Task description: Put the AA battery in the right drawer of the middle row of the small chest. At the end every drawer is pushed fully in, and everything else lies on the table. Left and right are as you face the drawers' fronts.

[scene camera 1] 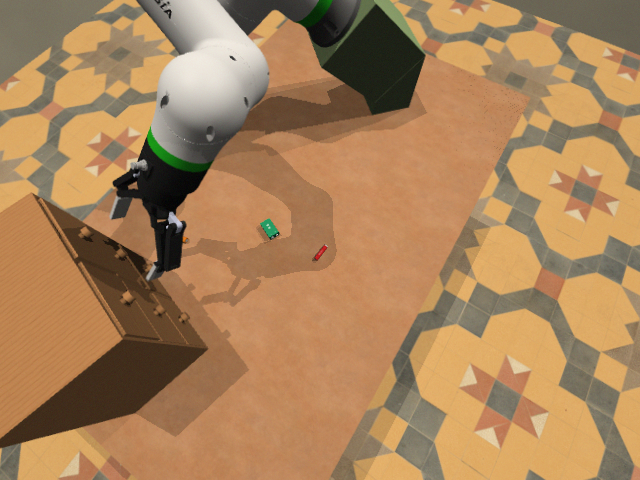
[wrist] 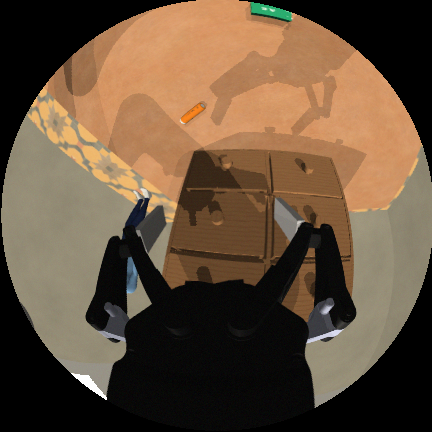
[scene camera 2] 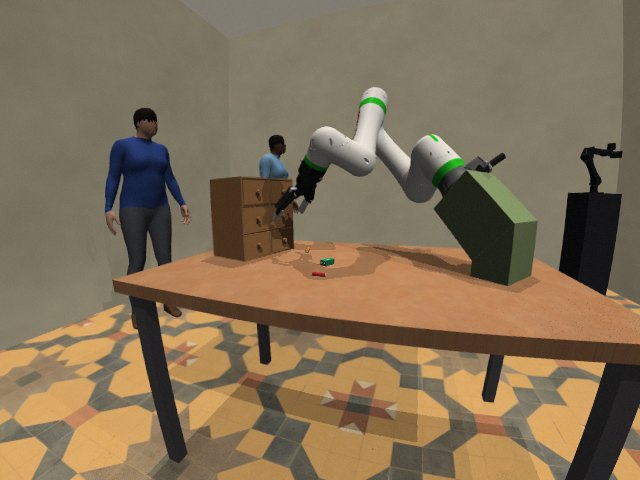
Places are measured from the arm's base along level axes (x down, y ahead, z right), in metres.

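Where they show: gripper, between the fingertips: (scene camera 1: 134,246) (wrist: 218,210) (scene camera 2: 288,215); arm's base, origin of its link: (scene camera 1: 335,13) (scene camera 2: 463,190).
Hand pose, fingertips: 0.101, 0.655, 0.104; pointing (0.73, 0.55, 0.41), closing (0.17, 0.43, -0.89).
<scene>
Things, the pixels of their top centre, and the offset from my fingertips, as dx, dy, dz. Level surfaces: height alone.
- small wooden chest, centre of its top: (scene camera 1: 9,303) (wrist: 254,318) (scene camera 2: 252,179) -0.155, +0.149, -0.019
- orange battery, centre of its top: (wrist: 190,115) (scene camera 1: 176,236) (scene camera 2: 307,248) +0.141, -0.072, +0.033
- red battery, centre of its top: (scene camera 1: 321,251) (scene camera 2: 319,272) +0.145, -0.207, -0.303
- green block-shaped battery, centre of its top: (scene camera 1: 269,227) (scene camera 2: 327,259) +0.137, -0.200, -0.162
- table, height of its surface: dx +0.155
The small wooden chest (scene camera 1: 46,289) (scene camera 2: 225,222) (wrist: 270,225) has three rows of two drawers, all seemingly pushed in. The right middle-row drawer (scene camera 2: 287,227) (wrist: 235,230) has a round knob. My gripper (scene camera 1: 136,240) (scene camera 2: 290,212) (wrist: 218,210) is open and empty in front of the chest's right column, its fingers either side of that knob in the wrist view. An orange battery (scene camera 1: 185,239) (scene camera 2: 307,249) (wrist: 192,113) lies on the table, partly behind a finger in scene camera 1. A red battery (scene camera 1: 320,252) (scene camera 2: 318,274) lies farther off. I cannot read which is AA.
A green block-shaped battery (scene camera 1: 269,228) (scene camera 2: 327,261) (wrist: 270,11) lies on the table (scene camera 1: 361,206) (scene camera 2: 403,304) between the orange and red ones. The arm's green base (scene camera 1: 374,62) (scene camera 2: 496,227) stands at the table's other end. Two people stand behind the table in scene camera 2.
</scene>
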